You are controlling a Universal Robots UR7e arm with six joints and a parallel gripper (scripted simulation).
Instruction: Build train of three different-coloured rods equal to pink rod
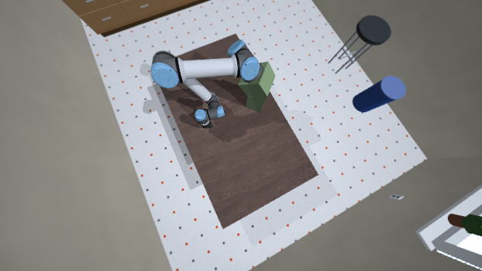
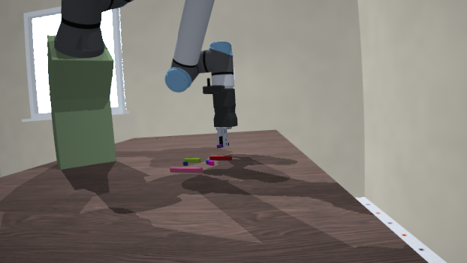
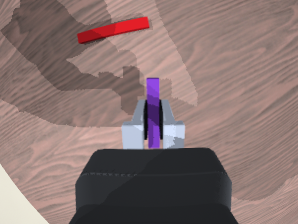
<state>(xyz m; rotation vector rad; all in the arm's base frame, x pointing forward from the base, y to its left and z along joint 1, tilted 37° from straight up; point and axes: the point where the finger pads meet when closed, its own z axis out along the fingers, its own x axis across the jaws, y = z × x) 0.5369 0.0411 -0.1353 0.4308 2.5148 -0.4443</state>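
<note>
Right now my hand is 20 mm past the magenta rod, 150 mm to the left of it and 40 mm above it. Round my hand: lime rod (90 mm behind, 100 mm to the right, 40 mm below); red rod (80 mm to the right, 40 mm below); purple rod (10 mm below).
</note>
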